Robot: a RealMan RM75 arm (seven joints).
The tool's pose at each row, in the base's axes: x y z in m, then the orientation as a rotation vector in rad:
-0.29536, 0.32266, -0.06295, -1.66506, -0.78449, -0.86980
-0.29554, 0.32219, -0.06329, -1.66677, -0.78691, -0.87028
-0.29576, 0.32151, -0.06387, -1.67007, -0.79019, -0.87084
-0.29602, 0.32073, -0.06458, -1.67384, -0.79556, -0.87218
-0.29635, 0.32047, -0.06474, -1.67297, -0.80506, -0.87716
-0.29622, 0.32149, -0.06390, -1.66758, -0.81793, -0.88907
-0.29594, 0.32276, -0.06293, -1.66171, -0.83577, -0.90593
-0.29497, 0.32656, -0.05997, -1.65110, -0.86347, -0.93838
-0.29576, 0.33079, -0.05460, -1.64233, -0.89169, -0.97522
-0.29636, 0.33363, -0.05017, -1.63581, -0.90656, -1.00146
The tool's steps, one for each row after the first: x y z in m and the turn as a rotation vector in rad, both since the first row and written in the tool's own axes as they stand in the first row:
-0.00042, 0.00013, -0.00042, -0.00131, -0.00185, -0.00176
-0.00108, 0.00039, -0.00101, -0.00385, -0.00487, -0.00401
-0.00187, 0.00070, -0.00168, -0.00687, -0.00883, -0.00806
-0.00220, 0.00056, -0.00195, -0.00733, -0.01094, -0.01722
-0.00134, 0.00002, -0.00110, -0.00702, -0.00929, -0.03274
-0.00028, -0.00052, 0.00000, -0.00817, -0.00767, -0.05433
0.00303, -0.00205, 0.00330, -0.01207, -0.00159, -0.09136
0.00750, -0.00635, 0.00628, -0.01997, 0.00515, -0.13093
0.01117, -0.00969, 0.00812, -0.02618, 0.01267, -0.15563

